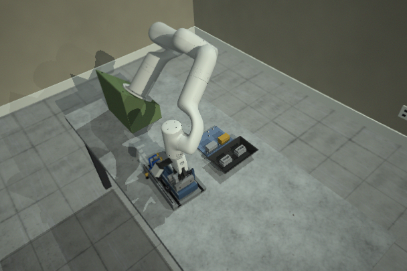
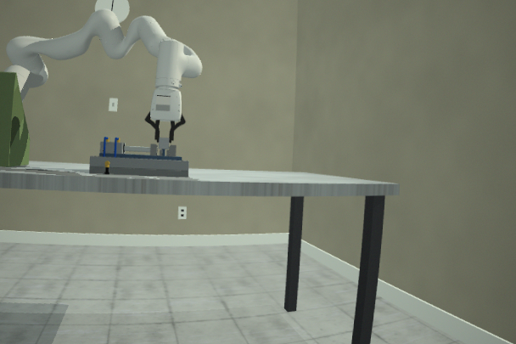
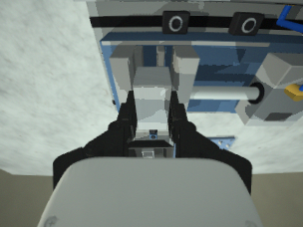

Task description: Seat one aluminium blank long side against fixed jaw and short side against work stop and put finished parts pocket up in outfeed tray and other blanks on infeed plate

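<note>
My hand is 5 cm above the fixed jaw and 3 cm short of it. From my hand the other things lie so: moving jaw (5 cm below, 3 cm behind, 1 cm to the left); cylinder rod (9 cm behind, 5 cm below, 1 cm to the left); aluminium blank (2 cm below).
</note>
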